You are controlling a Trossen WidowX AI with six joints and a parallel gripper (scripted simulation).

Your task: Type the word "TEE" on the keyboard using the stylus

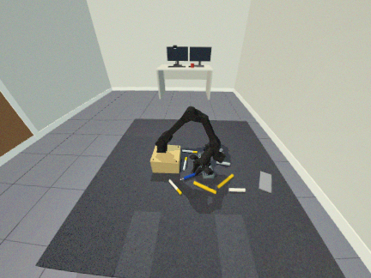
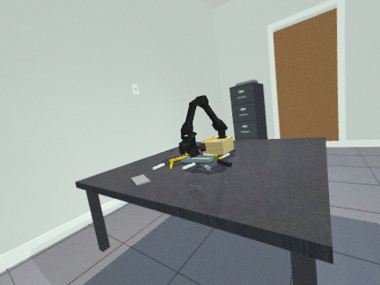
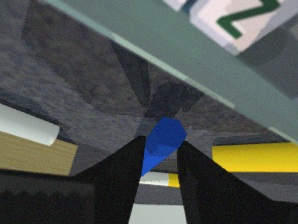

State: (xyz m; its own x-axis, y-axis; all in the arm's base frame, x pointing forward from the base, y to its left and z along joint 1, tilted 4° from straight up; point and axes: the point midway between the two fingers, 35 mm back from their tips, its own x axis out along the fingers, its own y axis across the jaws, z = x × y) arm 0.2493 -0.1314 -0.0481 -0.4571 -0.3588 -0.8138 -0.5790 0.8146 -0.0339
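Right now the blue stylus is 6 cm behind my gripper tip and 2 cm to the right of it. The rest, counted from my gripper tip: E key (9 cm ahead, 3 cm to the left); L key (9 cm ahead, 1 cm to the left); yellow stick (6 cm ahead, 9 cm to the right, 1 cm below).
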